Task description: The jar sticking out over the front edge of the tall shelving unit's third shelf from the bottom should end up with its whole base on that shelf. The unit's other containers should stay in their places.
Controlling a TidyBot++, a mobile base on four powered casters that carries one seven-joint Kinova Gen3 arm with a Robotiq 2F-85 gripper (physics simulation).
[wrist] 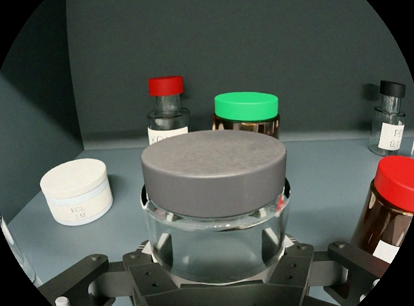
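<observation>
A clear glass jar with a wide grey lid [214, 172] is in the middle of the wrist view, upright, with its glass body between the fingers. My gripper [216, 245] is shut on this jar, one finger on each side of the glass. The jar is over the blue-grey shelf [320, 200], inside the unit. Its base is partly hidden by the gripper, and whether it touches the shelf cannot be told.
A white KCL tub [77, 192] stands at the left. A red-capped clear bottle [168, 115] and a green-lidded brown jar [246, 107] stand behind the held jar. A red-lidded brown jar [387, 205] is at the right, a black-capped bottle [389, 120] at the back right. Part of a clear container [17, 250] shows at the left edge.
</observation>
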